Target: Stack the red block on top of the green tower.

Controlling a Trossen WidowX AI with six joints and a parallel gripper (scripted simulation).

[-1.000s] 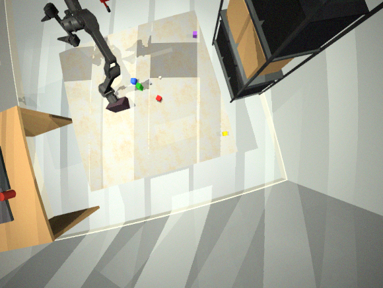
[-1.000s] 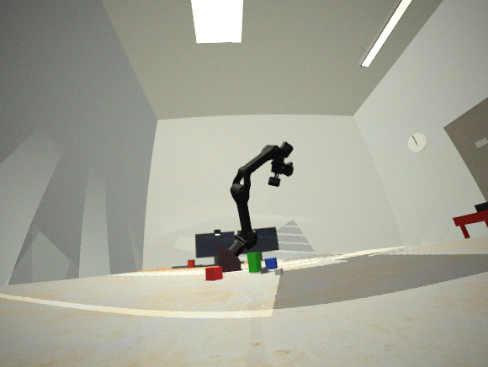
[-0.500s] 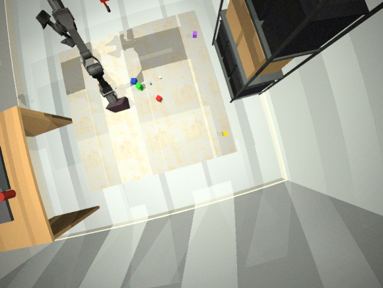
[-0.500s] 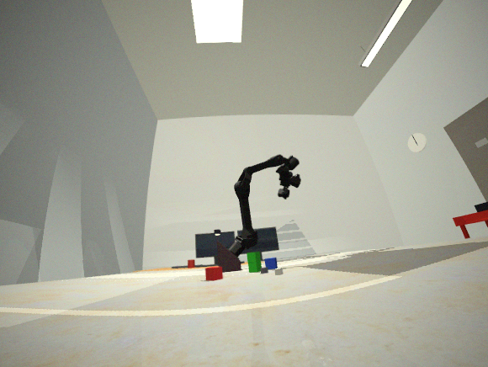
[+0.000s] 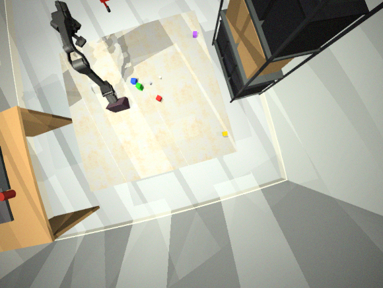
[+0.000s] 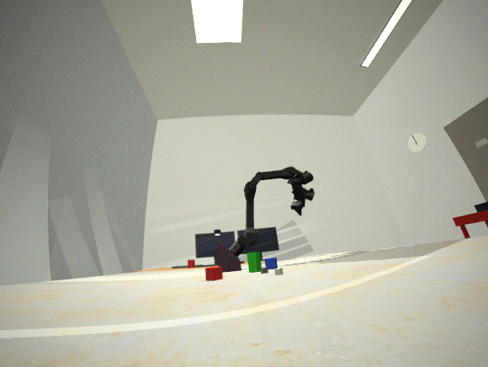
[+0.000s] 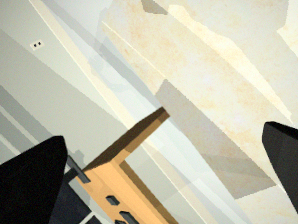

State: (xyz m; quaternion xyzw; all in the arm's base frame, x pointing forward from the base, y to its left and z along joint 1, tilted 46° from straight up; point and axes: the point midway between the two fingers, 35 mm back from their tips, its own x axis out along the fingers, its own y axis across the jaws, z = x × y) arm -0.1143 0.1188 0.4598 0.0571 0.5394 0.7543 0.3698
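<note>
My gripper tip is now 51 cm short of the red block, 44 cm to the left of it and 26 cm above it. The rest, counted from my gripper tip: purple block (89 cm ahead, 26 cm below, 6 cm to the left); yellow block (98 cm ahead, 81 cm to the right, 26 cm below); blue block (33 cm ahead, 26 cm to the right, 25 cm below).
</note>
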